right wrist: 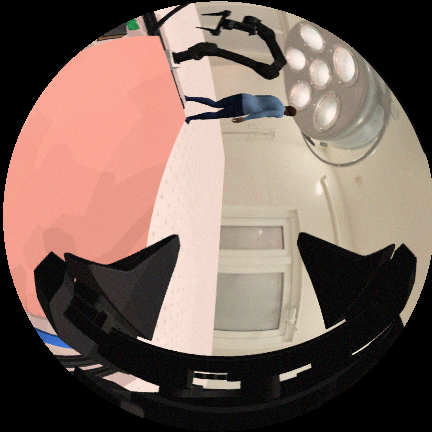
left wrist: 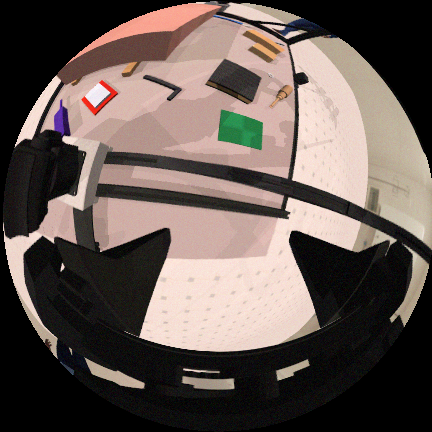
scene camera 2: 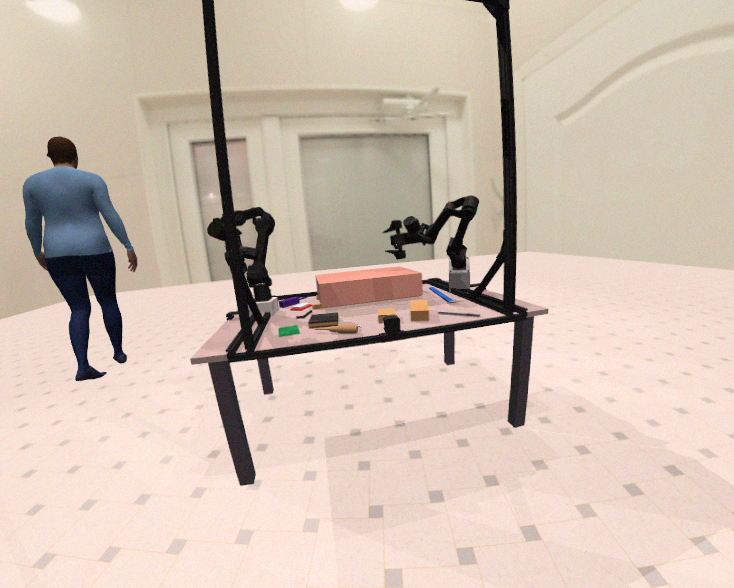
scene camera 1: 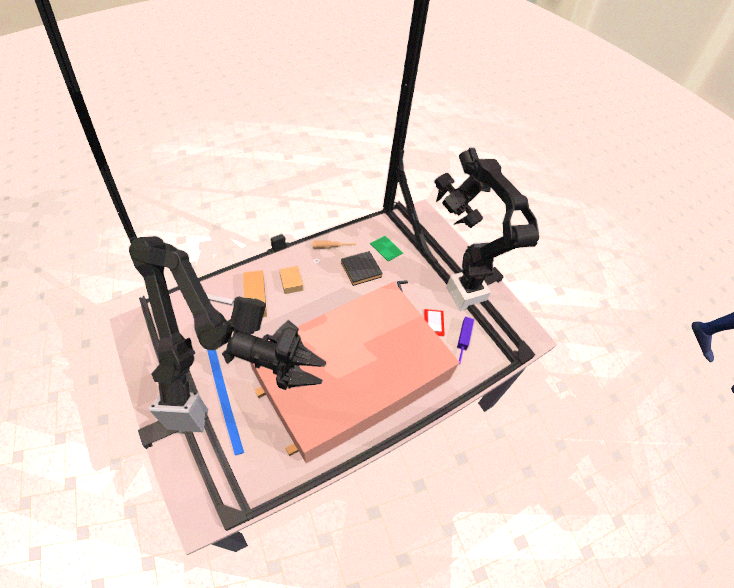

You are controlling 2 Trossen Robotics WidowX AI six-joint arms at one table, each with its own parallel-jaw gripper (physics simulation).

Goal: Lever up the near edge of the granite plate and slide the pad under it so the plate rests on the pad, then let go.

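Note:
The plate is a large salmon-coloured slab, lying level over tan strips whose ends show at its sides. A square dark-topped piece with a tan base lies apart from it; whether this or the flat green sheet is the pad I cannot tell. My left gripper is open and empty, raised beyond the table's side. My right gripper is open and empty above the slab.
A blue bar lies beside the slab near the right arm. A purple tool and red-and-white piece lie near the left arm. Tan blocks, a wooden-handled tool and black L-shaped key lie around.

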